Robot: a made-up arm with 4 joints. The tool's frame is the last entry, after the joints.
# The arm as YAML. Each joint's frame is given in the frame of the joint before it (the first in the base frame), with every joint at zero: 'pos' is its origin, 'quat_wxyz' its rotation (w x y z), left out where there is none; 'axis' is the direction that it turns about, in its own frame. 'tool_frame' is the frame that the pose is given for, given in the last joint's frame.
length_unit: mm
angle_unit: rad
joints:
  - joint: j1
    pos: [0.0, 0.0, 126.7]
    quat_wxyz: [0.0, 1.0, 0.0, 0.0]
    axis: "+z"
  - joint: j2
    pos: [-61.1, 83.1, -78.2]
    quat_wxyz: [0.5, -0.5, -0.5, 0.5]
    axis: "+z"
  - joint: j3
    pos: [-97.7, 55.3, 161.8]
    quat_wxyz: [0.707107, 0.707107, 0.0, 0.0]
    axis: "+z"
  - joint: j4
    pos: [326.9, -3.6, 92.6]
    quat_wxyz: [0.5, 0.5, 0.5, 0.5]
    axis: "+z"
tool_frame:
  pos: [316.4, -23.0, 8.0]
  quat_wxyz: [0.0, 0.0, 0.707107, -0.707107]
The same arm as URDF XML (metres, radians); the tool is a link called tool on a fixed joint. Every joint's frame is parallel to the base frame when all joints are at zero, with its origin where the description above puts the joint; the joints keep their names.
<robot name="arm">
  <link name="base"/>
  <link name="link1"/>
  <link name="link2"/>
  <link name="link3"/>
  <link name="link4"/>
  <link name="tool"/>
  <joint name="j1" type="continuous">
    <parent link="base"/>
    <child link="link1"/>
    <origin xyz="0 0 0.1267" rpy="0 0 0"/>
    <axis xyz="0 0 -1"/>
  </joint>
  <joint name="j2" type="continuous">
    <parent link="link1"/>
    <child link="link2"/>
    <origin xyz="-0.0611 -0.0831 0.0782" rpy="0 0 0"/>
    <axis xyz="-1 0 0"/>
  </joint>
  <joint name="j3" type="continuous">
    <parent link="link2"/>
    <child link="link3"/>
    <origin xyz="-0.1618 0.0977 0.0553" rpy="0 0 0"/>
    <axis xyz="0 0 -1"/>
  </joint>
  <joint name="j4" type="continuous">
    <parent link="link3"/>
    <child link="link4"/>
    <origin xyz="0.0036 -0.3269 -0.0926" rpy="0 0 0"/>
    <axis xyz="0 -1 0"/>
  </joint>
  <joint name="tool_joint" type="fixed">
    <parent link="link4"/>
    <child link="tool"/>
    <origin xyz="-0.3164 -0.008 0.023" rpy="0 0 0"/>
  </joint>
</robot>

